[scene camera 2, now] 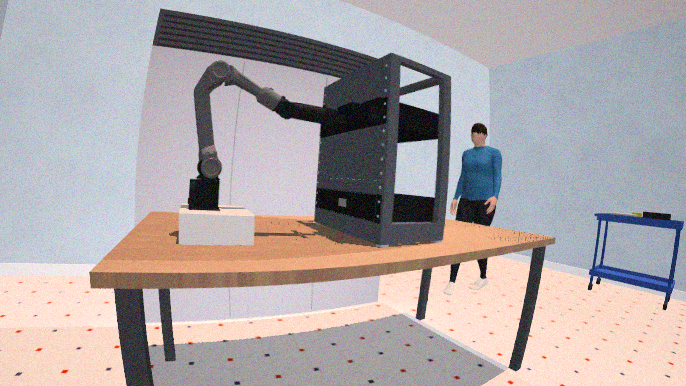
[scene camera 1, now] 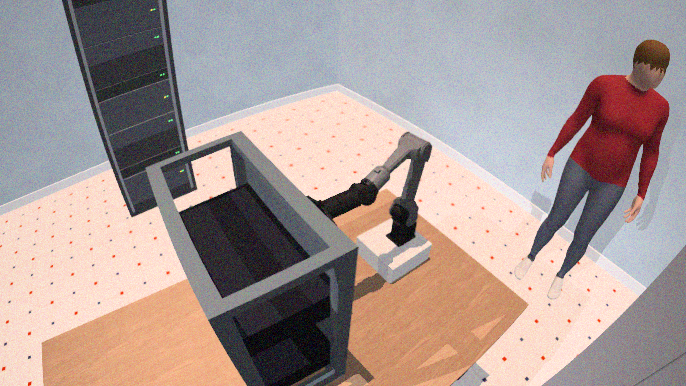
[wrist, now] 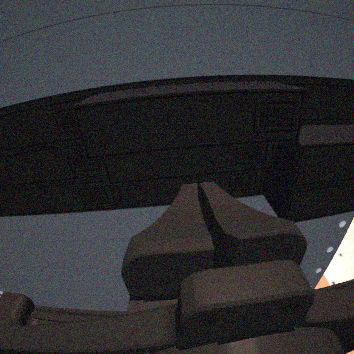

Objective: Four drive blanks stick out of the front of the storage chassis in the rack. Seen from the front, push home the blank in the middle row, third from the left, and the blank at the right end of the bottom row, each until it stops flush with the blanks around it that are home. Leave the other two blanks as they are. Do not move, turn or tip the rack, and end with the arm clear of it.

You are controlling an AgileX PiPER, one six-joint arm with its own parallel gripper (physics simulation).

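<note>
My gripper (wrist: 195, 189) is shut and empty. In the wrist view its tips overlap the lower middle of the dark storage chassis (wrist: 35, 170); whether they touch it cannot be told. In both scene views the tips are hidden or blend into the black. A blank (wrist: 190, 125) in the top row, third from the left, stands out with its lighter top face showing. The middle-row blank (wrist: 175, 167) under it looks set back from it; whether it is flush is too dark to tell. At the right end, a block (wrist: 327, 172) sticks out across the middle and bottom rows. The rack (scene camera 1: 287, 200) (scene camera 2: 392, 165) stands upright.
The arm's white base block (scene camera 1: 395, 260) (scene camera 2: 216, 227) stands on the wooden table (scene camera 1: 430, 310) (scene camera 2: 280, 265) in front of the rack. The chassis front lies between grey panels (wrist: 75, 260). A tall server cabinet (scene camera 1: 132, 107), a person in red (scene camera 1: 617, 120) and one in blue (scene camera 2: 480, 172) stand beyond the table.
</note>
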